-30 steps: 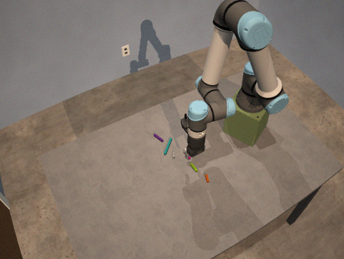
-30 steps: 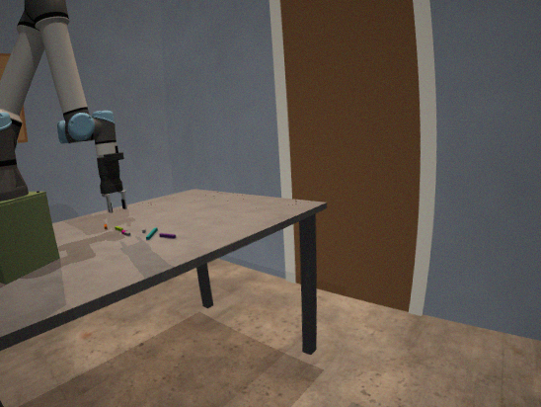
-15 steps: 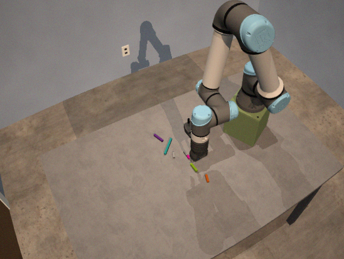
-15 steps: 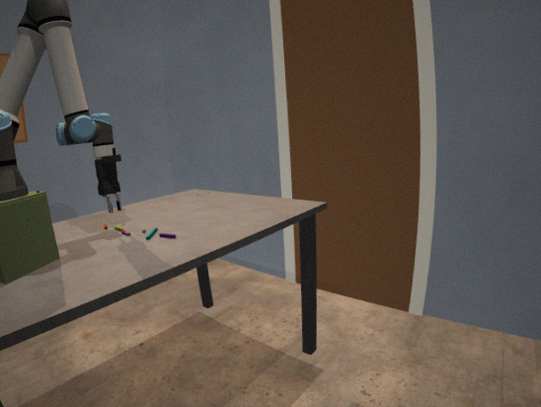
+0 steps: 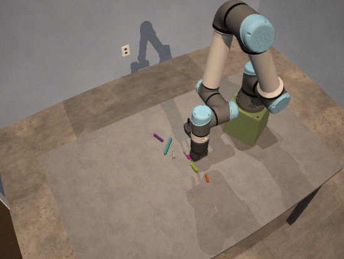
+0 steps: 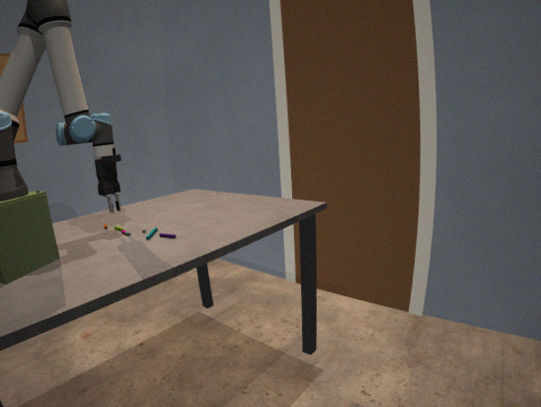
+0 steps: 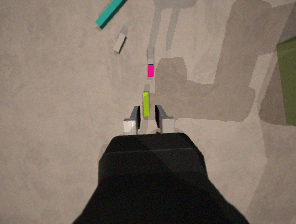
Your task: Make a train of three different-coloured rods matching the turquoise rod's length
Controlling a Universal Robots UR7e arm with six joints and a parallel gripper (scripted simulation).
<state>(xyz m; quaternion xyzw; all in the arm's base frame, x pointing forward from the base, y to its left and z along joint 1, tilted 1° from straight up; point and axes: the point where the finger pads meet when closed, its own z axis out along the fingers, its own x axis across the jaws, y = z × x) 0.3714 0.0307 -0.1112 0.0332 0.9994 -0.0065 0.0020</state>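
The lime rod is 80 mm below my hand. From my hand the other things lie so: turquoise rod (180 mm to the right, 80 mm below, 30 mm ahead); magenta rod (80 mm below, 60 mm to the right, 10 mm behind); orange rod (90 mm to the left, 80 mm below, 10 mm behind).
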